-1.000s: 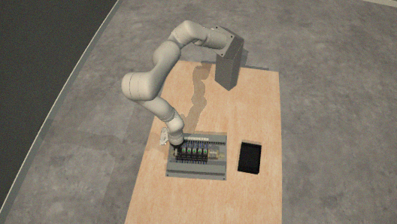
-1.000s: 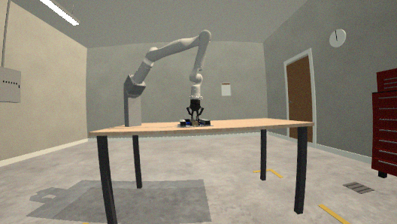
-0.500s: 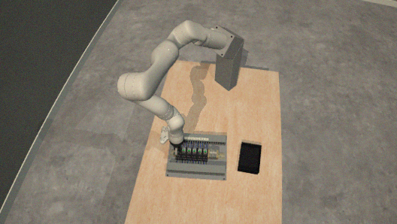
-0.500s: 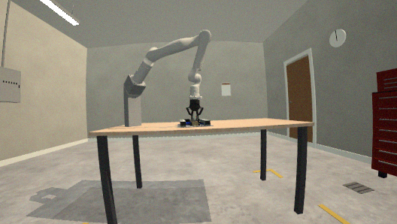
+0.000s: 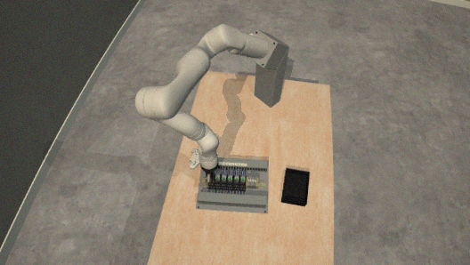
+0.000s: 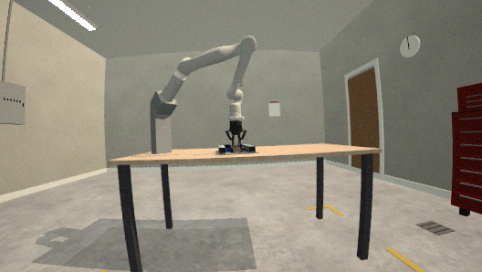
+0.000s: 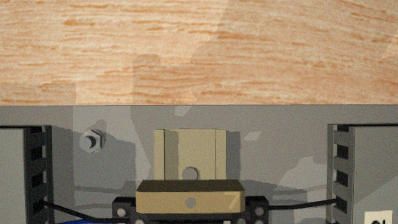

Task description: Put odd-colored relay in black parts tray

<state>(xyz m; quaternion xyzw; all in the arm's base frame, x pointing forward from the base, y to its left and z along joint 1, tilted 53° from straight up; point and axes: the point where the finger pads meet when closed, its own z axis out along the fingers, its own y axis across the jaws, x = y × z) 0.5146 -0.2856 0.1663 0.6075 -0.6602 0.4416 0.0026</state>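
The relay is 1 cm below my hand. From my hand the other things lie so: grey relay panel (10 cm to the left, 4 cm below, 3 cm ahead); then black parts tray (36 cm to the left, 13 cm ahead, 4 cm below).
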